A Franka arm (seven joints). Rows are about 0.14 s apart.
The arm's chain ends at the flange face. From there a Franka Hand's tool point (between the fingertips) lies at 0.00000 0.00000 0.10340 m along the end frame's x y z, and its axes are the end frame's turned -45 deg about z.
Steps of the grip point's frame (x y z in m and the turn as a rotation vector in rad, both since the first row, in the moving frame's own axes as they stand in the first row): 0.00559, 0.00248, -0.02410, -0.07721, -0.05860, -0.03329; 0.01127, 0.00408, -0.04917, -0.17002, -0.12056, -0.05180; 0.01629, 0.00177, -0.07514, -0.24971, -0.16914, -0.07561; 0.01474, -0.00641, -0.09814, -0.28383, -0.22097, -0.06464; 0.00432, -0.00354, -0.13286, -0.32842, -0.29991, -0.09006; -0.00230, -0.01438, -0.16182, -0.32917, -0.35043, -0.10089; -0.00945, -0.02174, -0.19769, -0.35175, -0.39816, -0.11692; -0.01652, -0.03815, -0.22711, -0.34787, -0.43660, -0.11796
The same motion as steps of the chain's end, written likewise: 0.00418, -0.01209, -0.02361, -0.09603, 0.01316, -0.03329; 0.00672, -0.02607, -0.04693, -0.20547, 0.03497, -0.05180; 0.00583, -0.04018, -0.07047, -0.29617, 0.05697, -0.07561; 0.00022, -0.05090, -0.09152, -0.35695, 0.04445, -0.06464; -0.00350, -0.04985, -0.12281, -0.44430, 0.02016, -0.09006; -0.01276, -0.05633, -0.15011, -0.48055, -0.01503, -0.10089; -0.02195, -0.06105, -0.18345, -0.53027, -0.03282, -0.11692; -0.03581, -0.06996, -0.21143, -0.55470, -0.06274, -0.11796
